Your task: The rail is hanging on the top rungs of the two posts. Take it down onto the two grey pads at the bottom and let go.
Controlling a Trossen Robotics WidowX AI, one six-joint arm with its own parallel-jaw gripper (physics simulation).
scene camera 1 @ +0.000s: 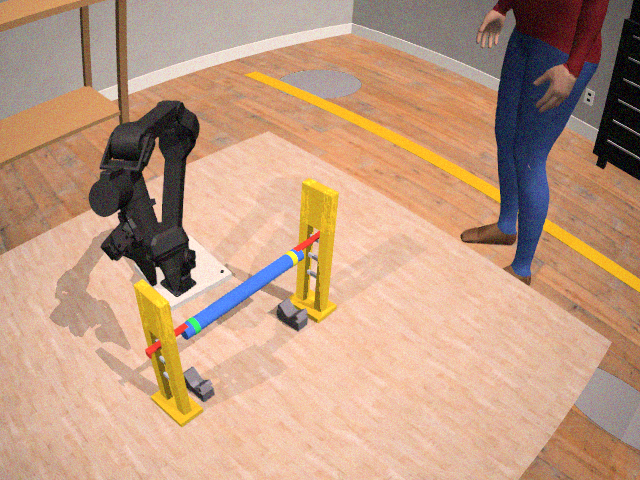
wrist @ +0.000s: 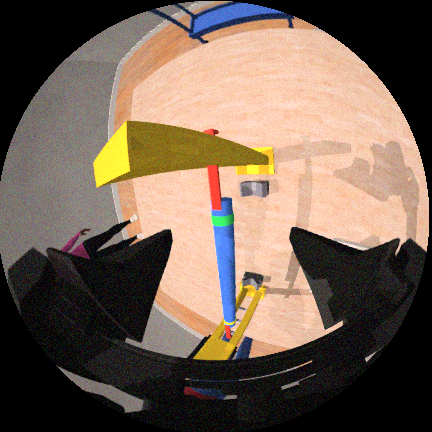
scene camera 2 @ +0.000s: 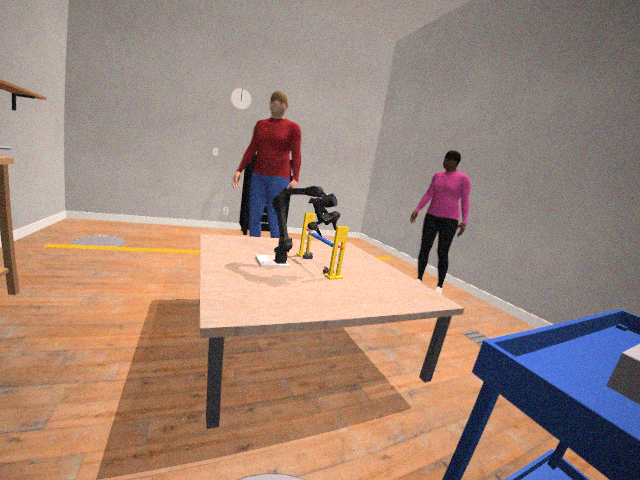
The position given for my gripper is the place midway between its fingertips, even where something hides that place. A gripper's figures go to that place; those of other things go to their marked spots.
My gripper (scene camera 1: 165,287) is 0.96 m from the lens. A yellow post (scene camera 1: 172,398) is 1.09 m from the lens. A grey pad (scene camera 1: 286,312) is 1.21 m from the lens. The marked spots on the grey pad and the yellow post are 0.33 m apart.
